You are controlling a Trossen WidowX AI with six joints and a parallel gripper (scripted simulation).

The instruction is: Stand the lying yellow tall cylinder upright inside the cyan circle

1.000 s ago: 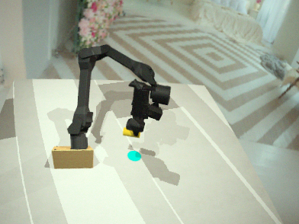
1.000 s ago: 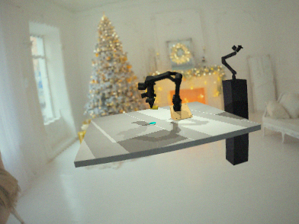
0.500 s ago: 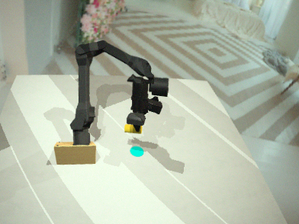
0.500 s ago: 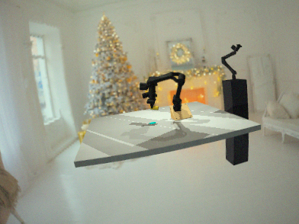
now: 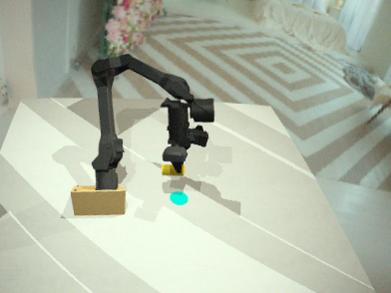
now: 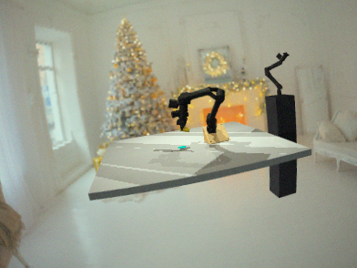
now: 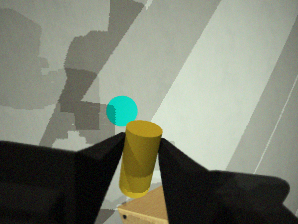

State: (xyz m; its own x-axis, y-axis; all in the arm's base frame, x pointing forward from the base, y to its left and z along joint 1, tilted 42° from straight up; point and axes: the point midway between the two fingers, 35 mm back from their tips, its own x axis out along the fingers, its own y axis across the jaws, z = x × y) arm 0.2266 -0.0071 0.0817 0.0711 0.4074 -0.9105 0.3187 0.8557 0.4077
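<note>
The cyan circle is 13 cm below my gripper tip and 2 cm ahead of it. From my gripper tip the other things lie so: yellow tall cylinder: 2 cm behind, 1 cm to the left, 1 cm below.
</note>
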